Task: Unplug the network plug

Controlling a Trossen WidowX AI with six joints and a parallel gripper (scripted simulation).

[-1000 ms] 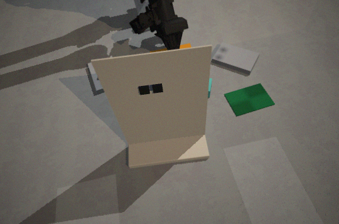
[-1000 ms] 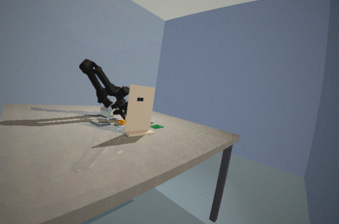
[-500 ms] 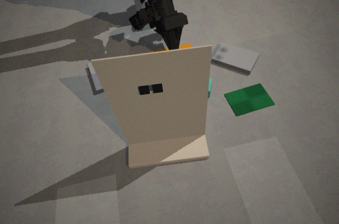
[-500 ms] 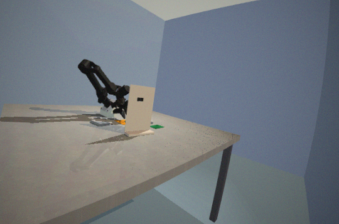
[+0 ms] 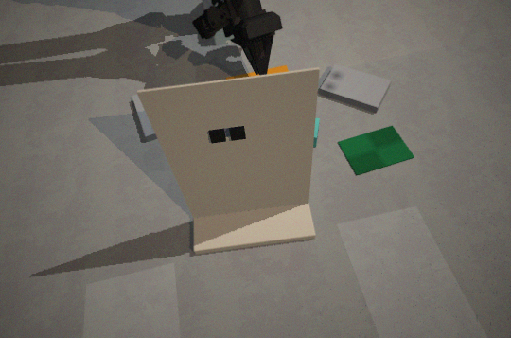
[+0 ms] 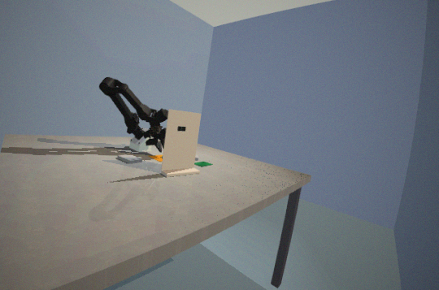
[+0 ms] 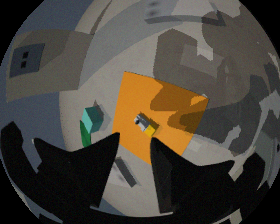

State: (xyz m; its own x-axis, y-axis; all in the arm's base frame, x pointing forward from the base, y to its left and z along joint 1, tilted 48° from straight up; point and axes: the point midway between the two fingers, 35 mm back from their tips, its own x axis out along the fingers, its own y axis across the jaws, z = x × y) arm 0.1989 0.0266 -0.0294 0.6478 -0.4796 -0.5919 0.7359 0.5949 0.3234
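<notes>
The orange marked square lies 4 cm below my gripper tip and 1 cm ahead of it. Also, from my gripper tip: green square (17 cm ahead, 16 cm to the left, 4 cm below); beige upright panel (25 cm ahead, 9 cm above, 6 cm to the right); teal piece (12 cm ahead, 6 cm to the left, 3 cm below).
</notes>
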